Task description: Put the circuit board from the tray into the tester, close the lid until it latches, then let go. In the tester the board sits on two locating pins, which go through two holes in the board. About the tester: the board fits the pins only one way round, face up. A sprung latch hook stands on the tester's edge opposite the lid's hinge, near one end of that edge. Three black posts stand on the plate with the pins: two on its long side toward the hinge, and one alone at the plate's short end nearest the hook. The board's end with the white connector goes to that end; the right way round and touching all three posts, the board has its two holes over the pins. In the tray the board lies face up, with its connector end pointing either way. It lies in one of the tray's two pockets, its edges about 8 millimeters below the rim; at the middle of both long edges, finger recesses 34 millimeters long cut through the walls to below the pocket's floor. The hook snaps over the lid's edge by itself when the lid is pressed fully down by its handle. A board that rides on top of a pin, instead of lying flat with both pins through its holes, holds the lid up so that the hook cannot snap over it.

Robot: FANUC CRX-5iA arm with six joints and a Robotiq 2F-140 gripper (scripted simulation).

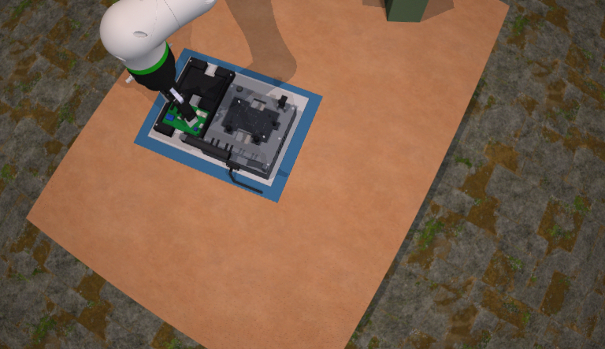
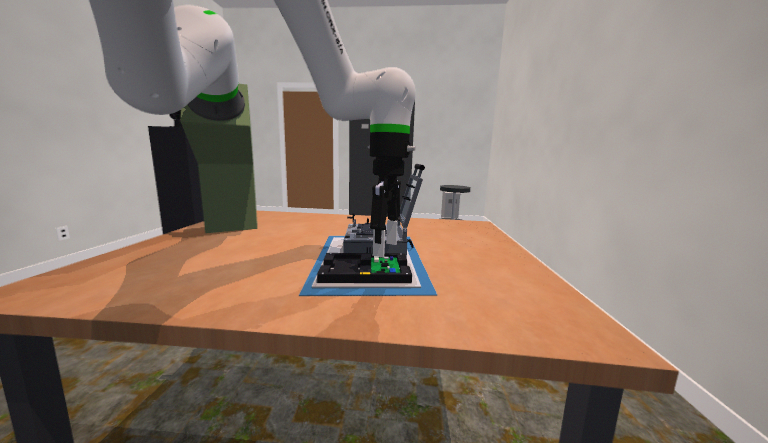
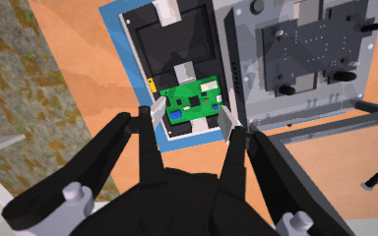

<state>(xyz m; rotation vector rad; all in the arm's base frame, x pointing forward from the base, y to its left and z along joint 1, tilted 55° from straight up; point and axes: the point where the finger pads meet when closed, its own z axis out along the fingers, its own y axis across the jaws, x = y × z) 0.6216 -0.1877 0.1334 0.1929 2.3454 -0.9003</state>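
Now: hand 70 mm above the green circuit board. From my hand the other things lie so: lid: 80 mm ahead, 170 mm to the left, 90 mm above; then pin plate: 40 mm behind, 180 mm to the left, 20 mm below; then latch hook: 100 mm behind, 230 mm to the left.
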